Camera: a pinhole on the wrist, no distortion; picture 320 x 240 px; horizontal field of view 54.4 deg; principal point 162.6 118.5 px. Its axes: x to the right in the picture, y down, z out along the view. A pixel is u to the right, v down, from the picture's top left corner.
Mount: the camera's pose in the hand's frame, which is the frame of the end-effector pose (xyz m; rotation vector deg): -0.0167 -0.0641 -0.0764 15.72 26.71 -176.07
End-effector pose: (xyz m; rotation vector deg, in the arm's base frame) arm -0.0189 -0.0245 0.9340 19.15 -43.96 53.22
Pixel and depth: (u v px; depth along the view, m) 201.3 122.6 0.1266
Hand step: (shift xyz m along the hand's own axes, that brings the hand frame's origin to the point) -0.0536 -0.1031 0.0393
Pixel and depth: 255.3 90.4 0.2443
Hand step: -0.1309 -0.1150 0.1468
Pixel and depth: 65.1 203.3 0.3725
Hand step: 0.0396 -0.2719 0.2646
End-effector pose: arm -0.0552 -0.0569 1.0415 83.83 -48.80 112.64
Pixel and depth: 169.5 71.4 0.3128
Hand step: -0.0789 -0.1115 0.2302
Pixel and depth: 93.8 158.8 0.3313
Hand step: 0.0011 -0.2036 0.2354
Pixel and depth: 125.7 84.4 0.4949
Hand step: -0.0457 -0.1592 0.4150
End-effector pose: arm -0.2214 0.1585 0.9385 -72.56 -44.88 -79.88
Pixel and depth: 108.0 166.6 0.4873
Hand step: -0.0119 -0.2808 0.3747
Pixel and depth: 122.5 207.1 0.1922
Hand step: -0.0224 -0.1734 0.0926
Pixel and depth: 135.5 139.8 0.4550
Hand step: -0.0536 -0.2288 0.3491
